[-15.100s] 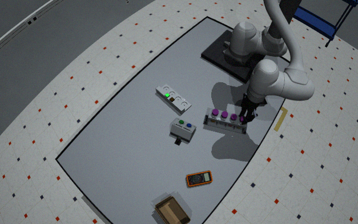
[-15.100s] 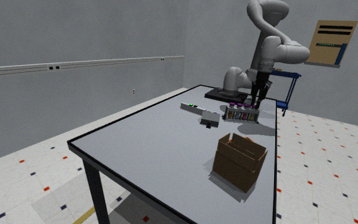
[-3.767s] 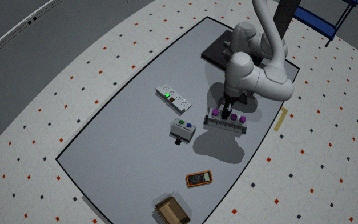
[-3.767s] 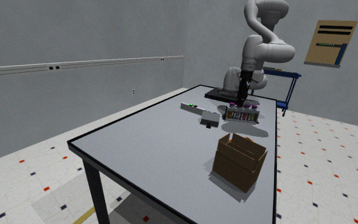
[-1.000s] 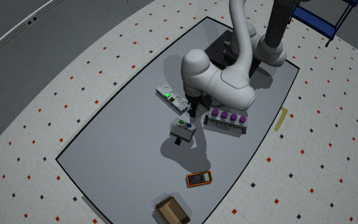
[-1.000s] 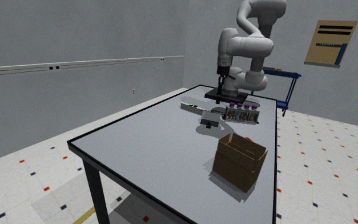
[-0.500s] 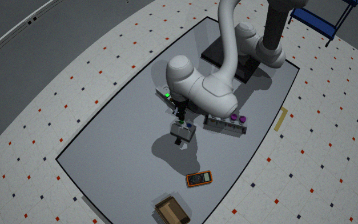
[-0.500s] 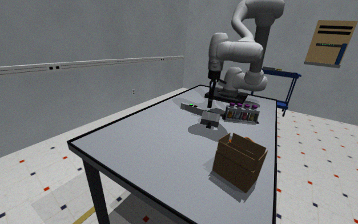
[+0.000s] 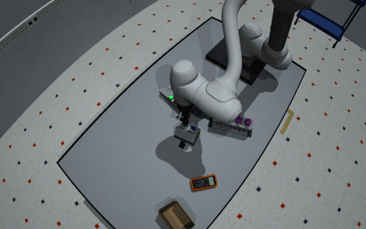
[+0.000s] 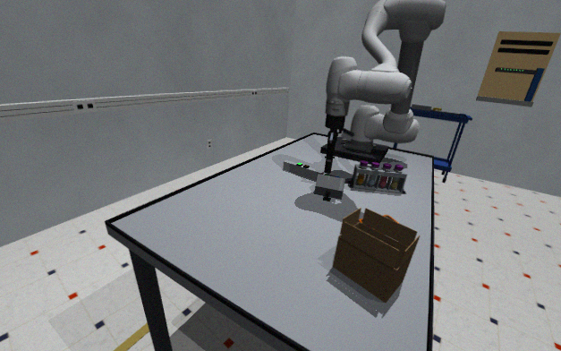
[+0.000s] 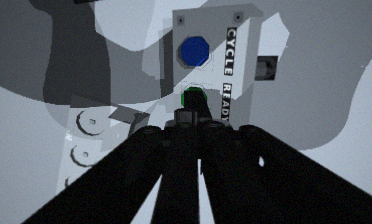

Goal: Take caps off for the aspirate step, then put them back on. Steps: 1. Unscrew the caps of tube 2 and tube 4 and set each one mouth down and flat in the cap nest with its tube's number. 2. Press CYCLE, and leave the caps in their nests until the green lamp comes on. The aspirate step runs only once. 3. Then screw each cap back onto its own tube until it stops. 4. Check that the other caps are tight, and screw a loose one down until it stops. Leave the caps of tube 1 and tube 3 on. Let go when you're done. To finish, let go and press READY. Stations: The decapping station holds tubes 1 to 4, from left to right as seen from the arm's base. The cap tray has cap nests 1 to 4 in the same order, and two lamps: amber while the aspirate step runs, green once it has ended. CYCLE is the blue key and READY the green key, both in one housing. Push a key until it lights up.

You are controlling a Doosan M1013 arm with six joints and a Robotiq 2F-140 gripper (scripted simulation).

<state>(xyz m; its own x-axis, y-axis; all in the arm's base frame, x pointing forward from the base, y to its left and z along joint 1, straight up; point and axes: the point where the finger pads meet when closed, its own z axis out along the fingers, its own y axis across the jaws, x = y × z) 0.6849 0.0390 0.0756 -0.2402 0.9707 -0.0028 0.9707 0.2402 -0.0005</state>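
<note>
The green key is 5 cm below my hand. The rest, counted from my hand: blue key 5 cm below, 4 cm to the left, 1 cm behind; key housing 6 cm below, 2 cm to the left, 1 cm ahead; purple cap 16 cm to the left, 16 cm behind.
</note>
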